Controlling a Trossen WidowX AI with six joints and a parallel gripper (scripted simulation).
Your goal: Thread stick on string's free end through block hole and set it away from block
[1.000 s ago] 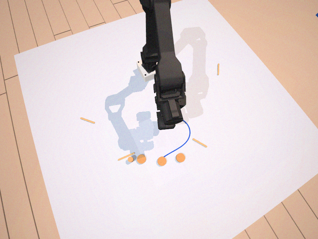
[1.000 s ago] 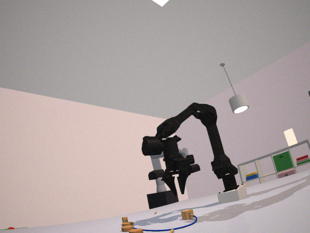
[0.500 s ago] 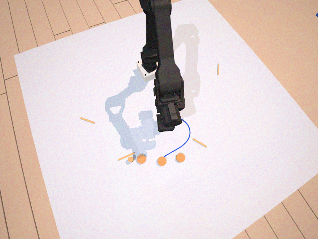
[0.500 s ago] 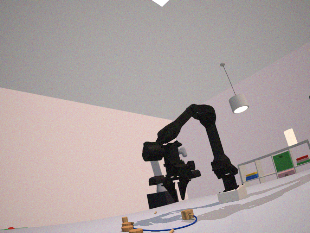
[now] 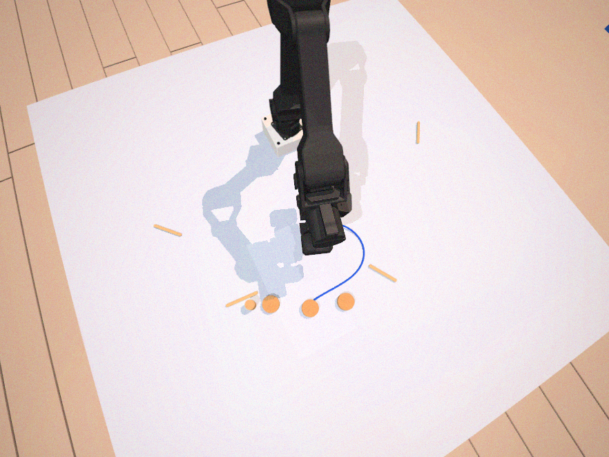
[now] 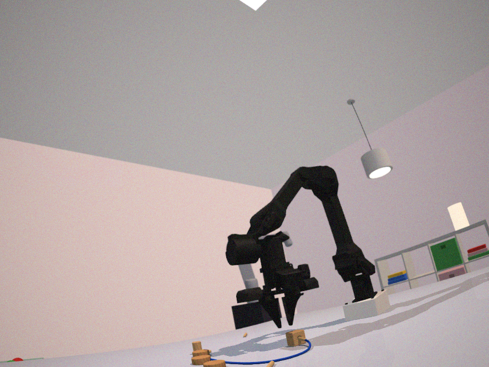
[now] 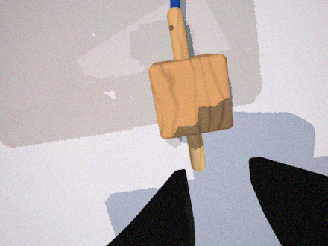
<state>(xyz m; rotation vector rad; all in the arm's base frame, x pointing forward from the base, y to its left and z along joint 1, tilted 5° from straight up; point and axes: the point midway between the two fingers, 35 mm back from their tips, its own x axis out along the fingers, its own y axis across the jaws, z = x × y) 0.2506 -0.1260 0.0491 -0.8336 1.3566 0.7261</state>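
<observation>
Now: gripper tip 30 mm to the right of the wooden block, 30 mm above it and 10 mm short of it. Also, from my gripper tip: round wooden button (150 mm ahead, 120 mm to the right, 40 mm below); then thin stick (40 mm to the left, 30 mm below, 20 mm ahead).
</observation>
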